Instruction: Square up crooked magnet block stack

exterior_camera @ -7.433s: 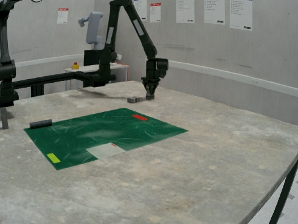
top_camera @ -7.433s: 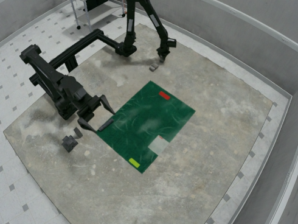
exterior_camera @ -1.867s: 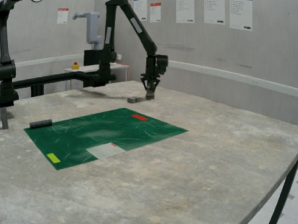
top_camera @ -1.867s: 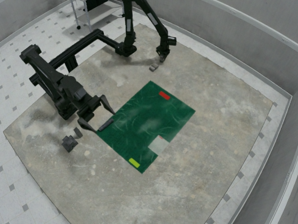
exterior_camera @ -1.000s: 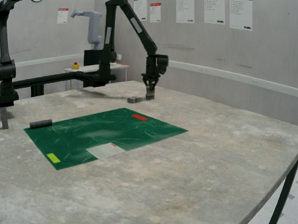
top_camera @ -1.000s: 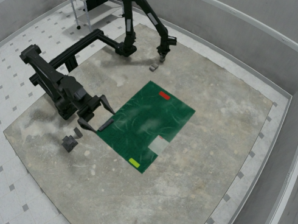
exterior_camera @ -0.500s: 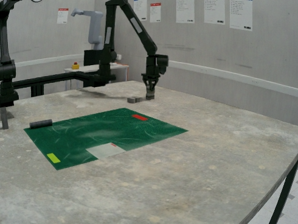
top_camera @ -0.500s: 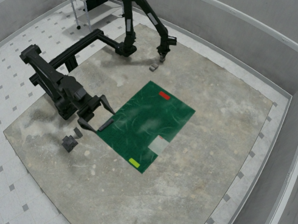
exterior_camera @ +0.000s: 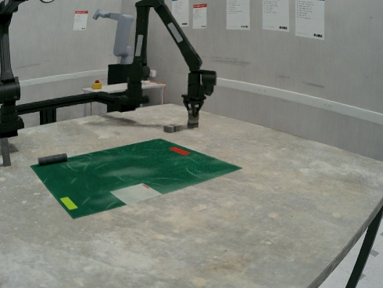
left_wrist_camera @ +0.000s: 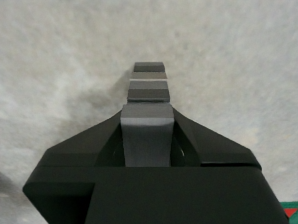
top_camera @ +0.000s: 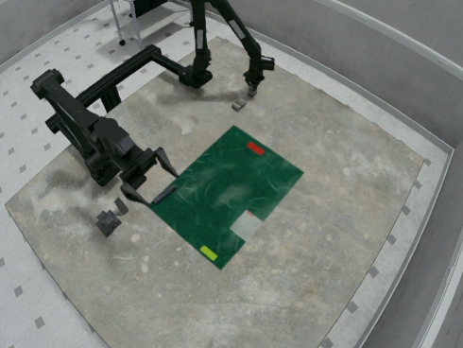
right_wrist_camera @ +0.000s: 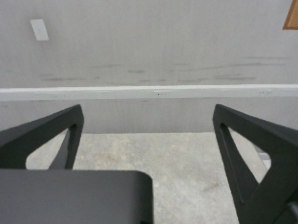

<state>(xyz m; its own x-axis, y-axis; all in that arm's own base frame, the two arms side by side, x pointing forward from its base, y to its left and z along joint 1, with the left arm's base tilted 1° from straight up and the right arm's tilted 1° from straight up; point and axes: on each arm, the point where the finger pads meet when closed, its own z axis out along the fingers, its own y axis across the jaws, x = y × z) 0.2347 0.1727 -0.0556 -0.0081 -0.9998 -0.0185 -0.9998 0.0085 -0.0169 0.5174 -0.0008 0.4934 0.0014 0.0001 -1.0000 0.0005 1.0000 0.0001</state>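
Now: left hand 3 cm below the magnet block and 1 cm to the right of it. The rest, counted from my left hand: dark cylinder 74 cm to the right, 4 cm below; then green mat 56 cm to the right, 22 cm ahead, 6 cm below.
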